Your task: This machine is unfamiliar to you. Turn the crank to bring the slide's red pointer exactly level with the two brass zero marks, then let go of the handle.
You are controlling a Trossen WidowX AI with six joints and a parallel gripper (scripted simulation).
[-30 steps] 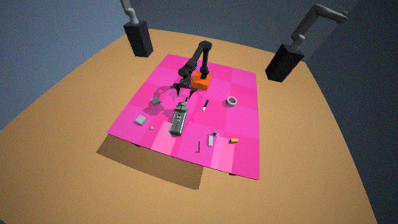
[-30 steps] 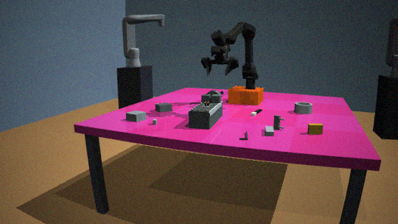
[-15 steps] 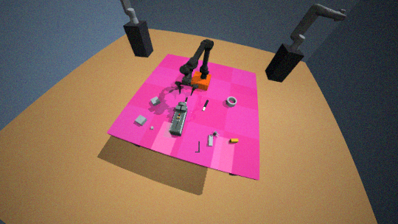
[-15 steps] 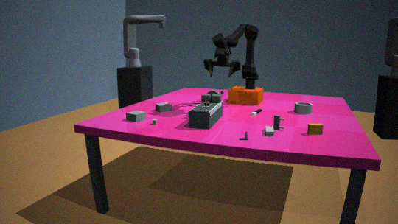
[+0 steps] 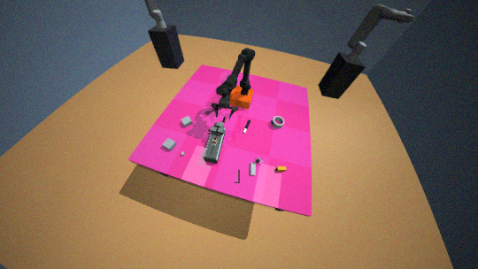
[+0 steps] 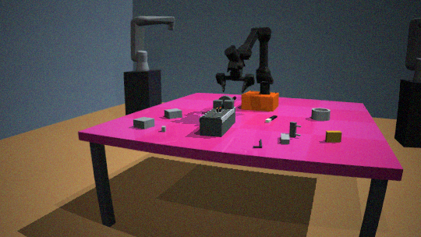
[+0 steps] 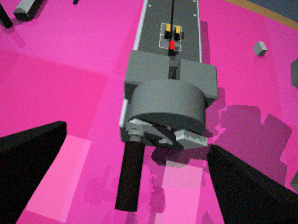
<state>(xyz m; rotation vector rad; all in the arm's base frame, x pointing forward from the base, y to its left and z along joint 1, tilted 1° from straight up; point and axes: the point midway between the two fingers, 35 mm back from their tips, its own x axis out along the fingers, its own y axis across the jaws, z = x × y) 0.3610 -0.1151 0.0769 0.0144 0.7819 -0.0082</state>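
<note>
The dark crank handle lies 2 cm behind my gripper tip and 3 cm below it. Also, from my gripper tip: small cube: 26 cm ahead, 24 cm to the right, 13 cm below; then black-and-white stick: 5 cm behind, 18 cm to the left, 13 cm below; then red pointer: 13 cm ahead, 3 cm to the right, 6 cm below.
</note>
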